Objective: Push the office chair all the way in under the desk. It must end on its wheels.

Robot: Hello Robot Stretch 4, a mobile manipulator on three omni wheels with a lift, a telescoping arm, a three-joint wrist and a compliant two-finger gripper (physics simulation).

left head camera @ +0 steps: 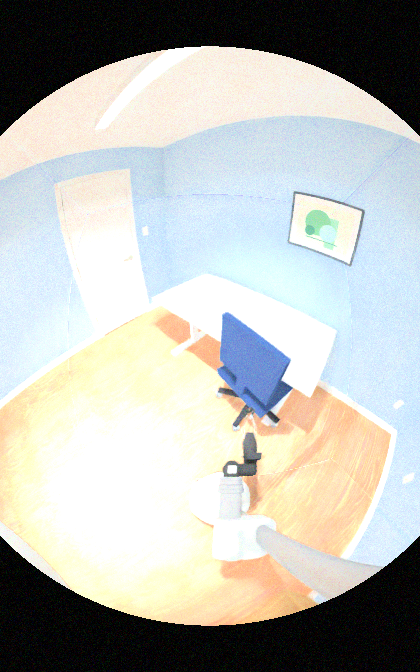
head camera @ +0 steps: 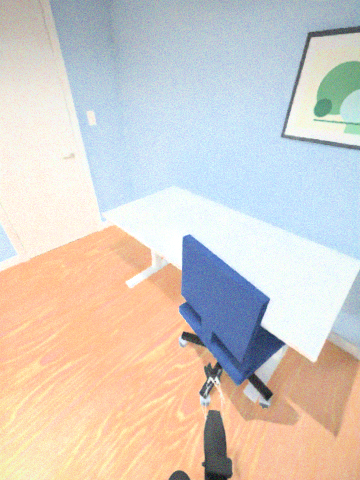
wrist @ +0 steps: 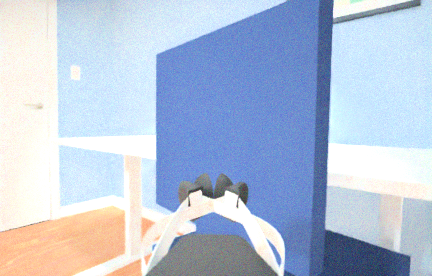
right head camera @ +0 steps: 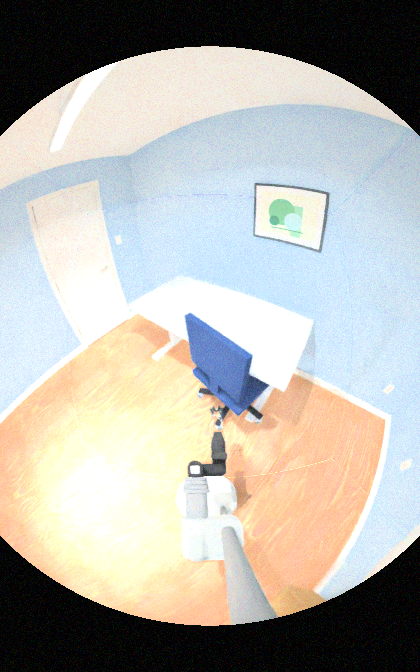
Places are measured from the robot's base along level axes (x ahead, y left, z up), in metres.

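Pixels of known places: gripper, between the fingertips: (head camera: 213, 363) (wrist: 213, 188).
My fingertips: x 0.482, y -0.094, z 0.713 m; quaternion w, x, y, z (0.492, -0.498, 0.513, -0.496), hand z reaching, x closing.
Behind a point stands the place of what it marks.
The office chair (head camera: 220, 295) @(x 0.693, y -0.121, z 0.824 m) (left head camera: 252, 362) (right head camera: 217, 355) (wrist: 235, 110) @(x 0.675, y -0.135, z 0.801 m) has a blue back and seat and a black star base. It stands upright on its wheels at the long front edge of the white desk (head camera: 300, 280) @(x 0.941, y -0.557, z 0.693 m) (left head camera: 185, 297) (right head camera: 285, 325) (wrist: 105, 143) @(x 1.241, y 0.316, z 0.693 m), nearer its right end. The front of the seat reaches under the desk top; the backrest is outside, facing me. My gripper (head camera: 213, 371) (left head camera: 251, 410) (right head camera: 216, 411) (wrist: 213, 188) @(x 0.482, y -0.094, z 0.713 m) is shut, its pads close together with nothing seen between them. It is behind the chair, in front of the lower backrest in the wrist view. Whether it touches cannot be told.
The desk's left foot (head camera: 145, 276) and right foot (head camera: 267, 372) rest on the wooden floor, the right one close to the chair's base. A blue wall with a framed picture (head camera: 335, 95) @(x 1.414, y -0.629, z 1.457 m) (left head camera: 325, 227) is behind the desk. A white door (head camera: 35, 125) @(x 2.069, y 1.376, z 1.178 m) (right head camera: 75, 260) is at the left.
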